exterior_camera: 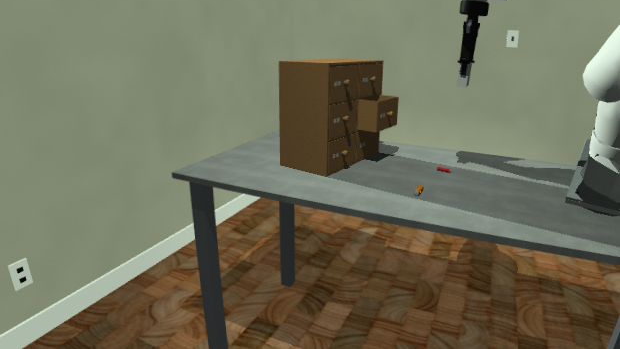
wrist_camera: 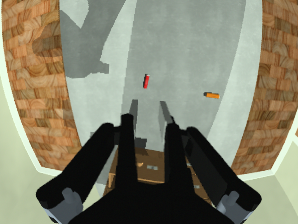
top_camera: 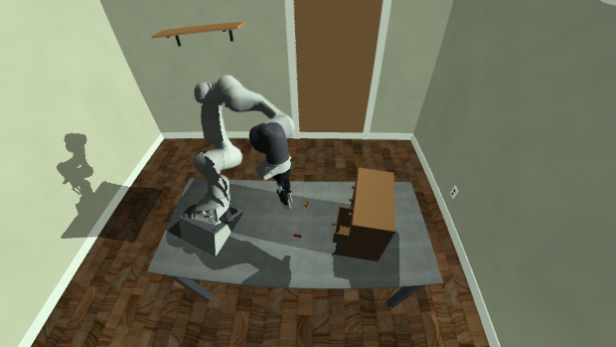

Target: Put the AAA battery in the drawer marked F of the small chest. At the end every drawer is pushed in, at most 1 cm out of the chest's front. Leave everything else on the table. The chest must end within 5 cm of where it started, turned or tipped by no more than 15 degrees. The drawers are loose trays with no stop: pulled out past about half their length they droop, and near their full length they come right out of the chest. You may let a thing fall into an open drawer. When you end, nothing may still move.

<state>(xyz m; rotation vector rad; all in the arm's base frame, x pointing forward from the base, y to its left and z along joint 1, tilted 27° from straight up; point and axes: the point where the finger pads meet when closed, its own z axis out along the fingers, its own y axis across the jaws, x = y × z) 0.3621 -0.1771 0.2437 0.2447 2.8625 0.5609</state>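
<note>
My gripper is now 29 cm above the small red object, 3 cm short of it and 2 cm to the left of it. The rest, counted from my hand: orange AAA battery (29 cm below, 19 cm to the left, 8 cm ahead); then drawer (30 cm ahead, 16 cm below, 6 cm to the right).
</note>
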